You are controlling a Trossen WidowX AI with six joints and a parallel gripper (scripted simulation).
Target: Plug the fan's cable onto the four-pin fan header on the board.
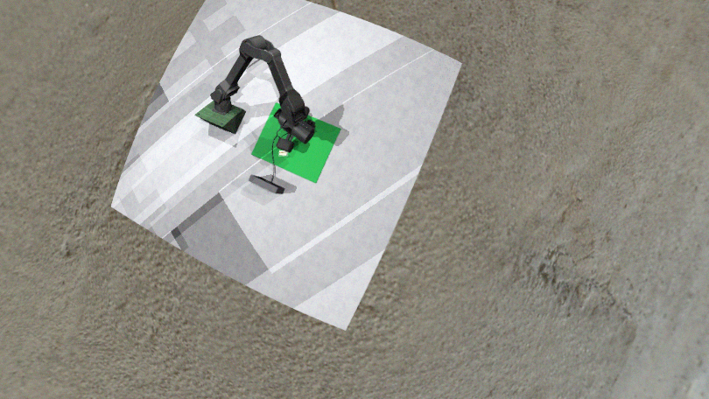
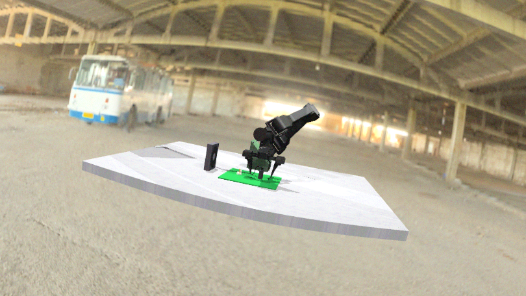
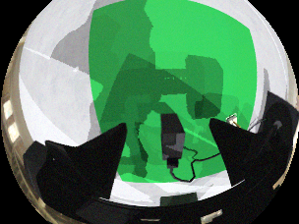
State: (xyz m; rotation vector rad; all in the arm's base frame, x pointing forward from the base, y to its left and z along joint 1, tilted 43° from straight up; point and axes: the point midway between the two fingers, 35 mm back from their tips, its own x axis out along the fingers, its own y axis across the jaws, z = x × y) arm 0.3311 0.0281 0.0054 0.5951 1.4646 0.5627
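Now: gripper tip 30 mm to the left of the green circuit board and 30 mm above it. Also, from my gripper tip: black plug (10 mm behind); black fan (20 mm behind, 230 mm to the right, 40 mm above).
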